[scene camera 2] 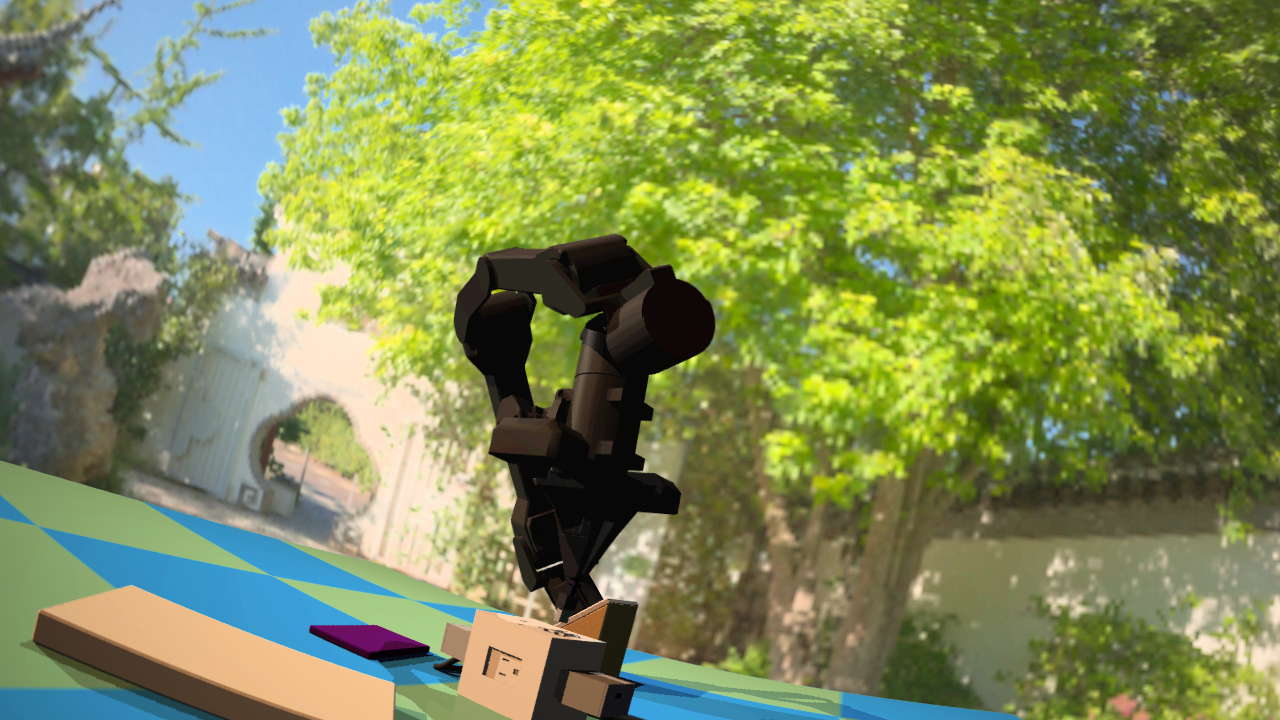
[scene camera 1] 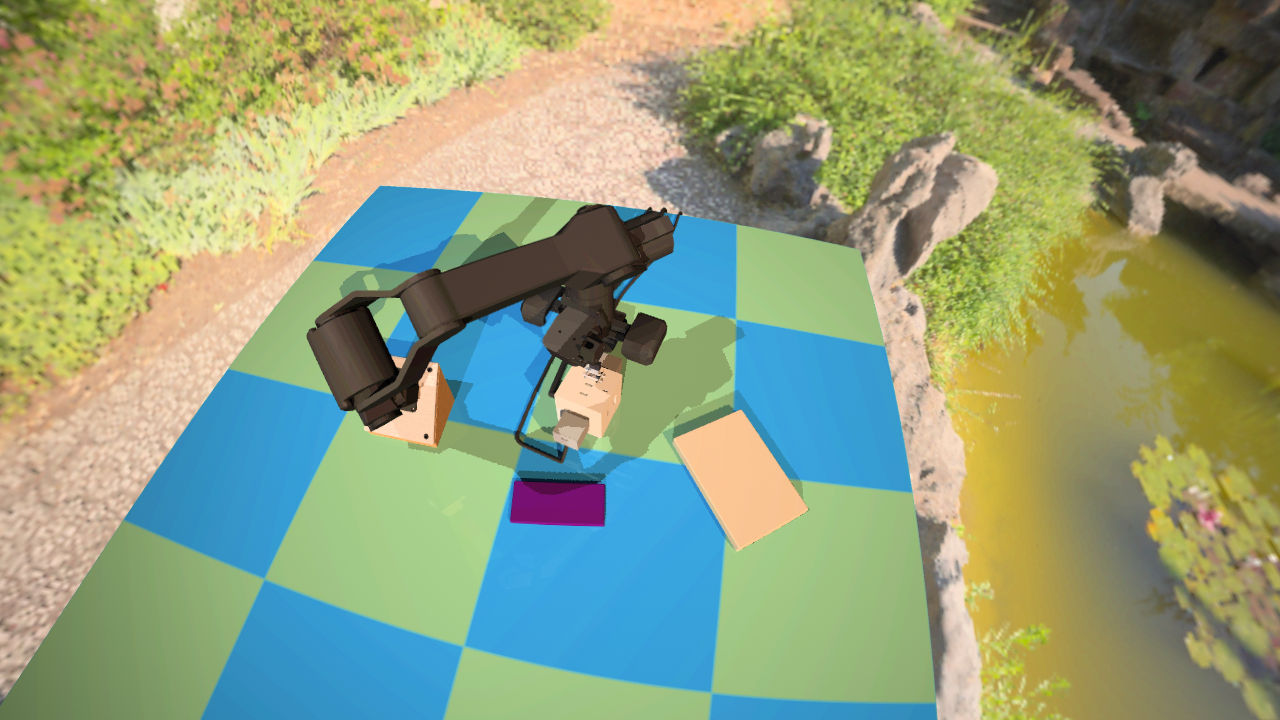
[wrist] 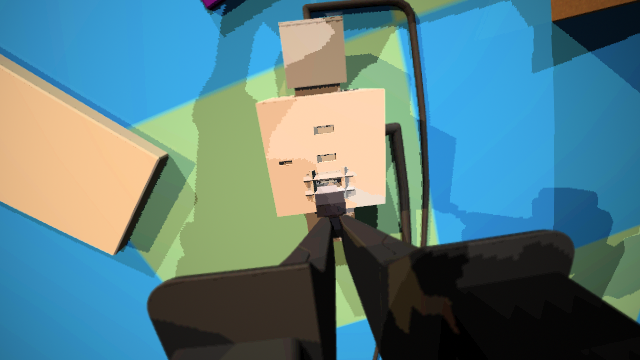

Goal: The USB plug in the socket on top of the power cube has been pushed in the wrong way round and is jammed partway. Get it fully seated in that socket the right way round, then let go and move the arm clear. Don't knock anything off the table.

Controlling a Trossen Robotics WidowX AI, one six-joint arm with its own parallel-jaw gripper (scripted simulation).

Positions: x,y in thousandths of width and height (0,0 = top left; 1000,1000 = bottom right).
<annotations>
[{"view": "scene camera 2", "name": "my gripper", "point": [449,803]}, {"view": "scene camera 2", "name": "purple flat card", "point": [289,891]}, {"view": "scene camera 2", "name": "flat tan board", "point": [101,880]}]
</annotations>
